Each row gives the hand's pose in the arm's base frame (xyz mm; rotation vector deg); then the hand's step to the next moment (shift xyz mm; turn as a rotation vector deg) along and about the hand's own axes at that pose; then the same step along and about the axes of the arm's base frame.
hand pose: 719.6 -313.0 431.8 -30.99 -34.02 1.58
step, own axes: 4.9 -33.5 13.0 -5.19 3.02 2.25
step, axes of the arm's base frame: -7.2 -21.8 28.1 -5.15 2.76 -2.65
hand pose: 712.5 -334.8 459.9 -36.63 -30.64 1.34
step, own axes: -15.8 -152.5 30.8 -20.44 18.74 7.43
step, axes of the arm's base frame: -49.9 -108.6 100.8 -18.63 15.58 -15.32
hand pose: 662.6 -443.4 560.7 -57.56 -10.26 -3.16
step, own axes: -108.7 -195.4 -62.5 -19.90 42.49 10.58
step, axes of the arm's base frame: -124.3 -161.5 111.3 -15.44 30.99 -33.39
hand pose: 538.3 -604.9 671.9 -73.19 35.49 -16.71
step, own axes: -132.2 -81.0 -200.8 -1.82 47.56 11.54
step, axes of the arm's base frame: -212.1 -113.1 81.0 -1.01 23.59 -42.91
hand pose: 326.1 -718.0 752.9 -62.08 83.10 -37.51
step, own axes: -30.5 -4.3 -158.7 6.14 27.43 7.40
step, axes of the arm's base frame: -154.4 -3.7 47.8 0.71 7.34 -28.12
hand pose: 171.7 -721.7 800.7 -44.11 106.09 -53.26
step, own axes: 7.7 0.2 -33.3 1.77 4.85 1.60
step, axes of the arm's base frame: -33.3 3.3 6.9 0.11 0.67 -5.36
